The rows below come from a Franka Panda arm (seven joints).
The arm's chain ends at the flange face. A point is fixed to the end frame.
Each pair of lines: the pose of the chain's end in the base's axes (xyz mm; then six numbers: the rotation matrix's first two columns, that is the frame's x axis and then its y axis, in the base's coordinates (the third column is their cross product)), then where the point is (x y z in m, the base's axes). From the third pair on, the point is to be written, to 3 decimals.
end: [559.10, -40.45, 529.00, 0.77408, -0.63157, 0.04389, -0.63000, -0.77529, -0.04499]
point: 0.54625 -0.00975 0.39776
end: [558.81, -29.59, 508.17, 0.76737, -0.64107, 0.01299, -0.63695, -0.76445, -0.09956]
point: 0.54774 0.00929 0.37895
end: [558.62, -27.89, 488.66, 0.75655, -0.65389, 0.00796, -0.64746, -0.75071, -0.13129]
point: 0.550 0.015 0.360
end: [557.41, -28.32, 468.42, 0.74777, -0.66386, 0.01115, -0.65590, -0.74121, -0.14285]
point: 0.551 0.015 0.340
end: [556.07, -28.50, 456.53, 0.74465, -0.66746, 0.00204, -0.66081, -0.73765, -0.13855]
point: 0.549 0.015 0.329
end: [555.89, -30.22, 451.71, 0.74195, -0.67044, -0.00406, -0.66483, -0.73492, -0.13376]
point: 0.548 0.014 0.324
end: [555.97, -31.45, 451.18, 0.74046, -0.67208, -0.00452, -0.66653, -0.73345, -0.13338]
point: 0.548 0.013 0.323
